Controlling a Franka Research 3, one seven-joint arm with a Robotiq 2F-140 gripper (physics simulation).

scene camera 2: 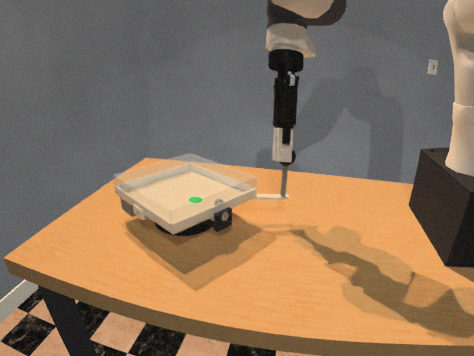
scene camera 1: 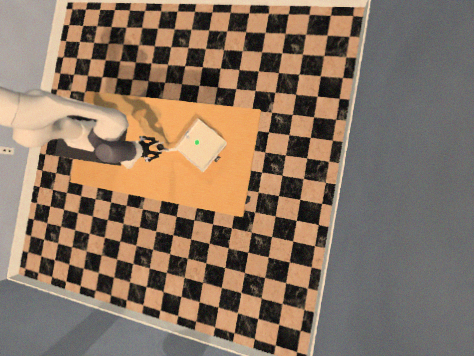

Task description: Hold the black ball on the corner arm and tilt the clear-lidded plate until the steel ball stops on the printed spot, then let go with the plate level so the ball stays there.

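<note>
The clear-lidded plate [scene camera 1: 210, 150] [scene camera 2: 165, 192] is a shallow white square tray on a black base; any slight tilt is hard to read. Its green printed spot [scene camera 1: 197, 142] [scene camera 2: 195, 199] is visible. The steel ball [scene camera 1: 188, 136] [scene camera 2: 218, 202] is off the spot, by the wall above the near-right black bracket in scene camera 2, partly hidden by that wall. The corner arm [scene camera 1: 171, 149] [scene camera 2: 270, 196] carries an upright grey post topped by the black ball [scene camera 1: 160, 147] [scene camera 2: 289, 157]. My gripper [scene camera 1: 157, 148] [scene camera 2: 283, 156] points down, shut on the black ball, which its finger partly hides in scene camera 2.
The wooden table [scene camera 1: 220, 195] [scene camera 2: 300, 280] bears the plate. The robot's dark pedestal [scene camera 2: 435, 205] stands at the right in scene camera 2. Black brackets [scene camera 1: 217, 159] [scene camera 2: 223, 218] project from the plate's sides. The arm's shadow falls across the table.
</note>
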